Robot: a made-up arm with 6 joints. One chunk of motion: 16 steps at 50 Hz.
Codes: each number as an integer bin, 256 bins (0 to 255) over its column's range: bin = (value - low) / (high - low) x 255, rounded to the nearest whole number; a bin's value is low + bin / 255 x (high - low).
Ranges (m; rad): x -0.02..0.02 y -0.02..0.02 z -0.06..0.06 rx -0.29..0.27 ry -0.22..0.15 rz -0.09..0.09
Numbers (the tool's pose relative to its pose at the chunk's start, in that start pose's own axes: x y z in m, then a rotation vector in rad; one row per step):
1: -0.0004 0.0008 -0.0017 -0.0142 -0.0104 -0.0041
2: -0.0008 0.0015 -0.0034 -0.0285 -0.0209 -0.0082
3: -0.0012 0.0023 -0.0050 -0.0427 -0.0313 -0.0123
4: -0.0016 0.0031 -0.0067 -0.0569 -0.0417 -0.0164
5: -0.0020 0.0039 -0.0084 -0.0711 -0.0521 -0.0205
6: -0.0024 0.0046 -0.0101 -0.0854 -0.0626 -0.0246
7: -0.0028 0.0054 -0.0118 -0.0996 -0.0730 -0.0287
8: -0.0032 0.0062 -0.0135 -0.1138 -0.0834 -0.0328
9: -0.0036 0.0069 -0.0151 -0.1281 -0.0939 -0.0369
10: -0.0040 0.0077 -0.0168 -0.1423 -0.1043 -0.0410
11: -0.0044 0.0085 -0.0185 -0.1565 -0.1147 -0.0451
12: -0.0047 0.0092 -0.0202 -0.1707 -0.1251 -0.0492
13: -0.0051 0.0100 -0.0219 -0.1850 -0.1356 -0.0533
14: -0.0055 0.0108 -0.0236 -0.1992 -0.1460 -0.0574
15: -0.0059 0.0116 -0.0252 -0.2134 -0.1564 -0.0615
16: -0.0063 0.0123 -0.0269 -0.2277 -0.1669 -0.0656
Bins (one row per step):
1: 125 133 124 126 144 122
2: 122 137 120 119 137 116
3: 120 142 117 113 130 110
4: 117 147 113 106 123 104
5: 115 152 110 100 116 98
6: 112 157 106 93 108 93
7: 110 162 102 87 101 87
8: 107 167 99 80 94 81
9: 105 171 95 74 87 75
10: 102 177 92 67 80 69
11: 99 182 88 61 73 64
12: 98 186 85 54 65 58
13: 95 191 81 48 58 52
14: 92 196 77 41 51 46
15: 90 201 74 35 44 40
16: 87 206 70 28 37 35

